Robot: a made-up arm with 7 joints. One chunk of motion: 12 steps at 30 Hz.
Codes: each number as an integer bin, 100 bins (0 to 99) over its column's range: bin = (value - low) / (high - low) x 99, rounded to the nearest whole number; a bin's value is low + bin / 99 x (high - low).
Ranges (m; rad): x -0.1..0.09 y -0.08..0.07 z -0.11..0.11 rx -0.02..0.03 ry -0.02..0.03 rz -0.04..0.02
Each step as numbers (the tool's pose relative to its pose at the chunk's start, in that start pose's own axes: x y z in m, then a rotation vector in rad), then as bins.
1 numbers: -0.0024 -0.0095 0.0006 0.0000 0.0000 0.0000
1 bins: 51 47 50 40 40 66
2 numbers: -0.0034 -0.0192 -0.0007 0.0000 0.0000 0.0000
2 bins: 50 40 49 40 40 66
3 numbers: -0.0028 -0.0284 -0.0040 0.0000 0.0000 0.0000
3 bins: 51 34 48 40 40 66
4 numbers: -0.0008 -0.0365 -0.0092 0.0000 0.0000 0.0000
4 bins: 52 29 45 40 40 66
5 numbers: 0.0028 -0.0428 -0.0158 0.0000 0.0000 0.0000
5 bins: 54 25 42 40 40 66
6 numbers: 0.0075 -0.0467 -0.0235 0.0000 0.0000 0.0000
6 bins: 56 22 39 40 40 66
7 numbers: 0.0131 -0.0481 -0.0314 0.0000 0.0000 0.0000
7 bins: 59 21 35 40 40 66
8 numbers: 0.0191 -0.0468 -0.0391 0.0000 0.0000 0.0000
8 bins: 62 22 32 40 40 66
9 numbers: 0.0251 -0.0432 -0.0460 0.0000 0.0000 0.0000
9 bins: 65 24 29 40 40 66
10 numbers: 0.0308 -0.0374 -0.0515 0.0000 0.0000 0.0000
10 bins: 68 28 26 40 40 66
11 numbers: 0.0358 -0.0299 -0.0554 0.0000 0.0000 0.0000
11 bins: 71 33 25 40 40 66
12 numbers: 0.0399 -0.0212 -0.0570 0.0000 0.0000 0.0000
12 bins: 73 39 24 40 40 66
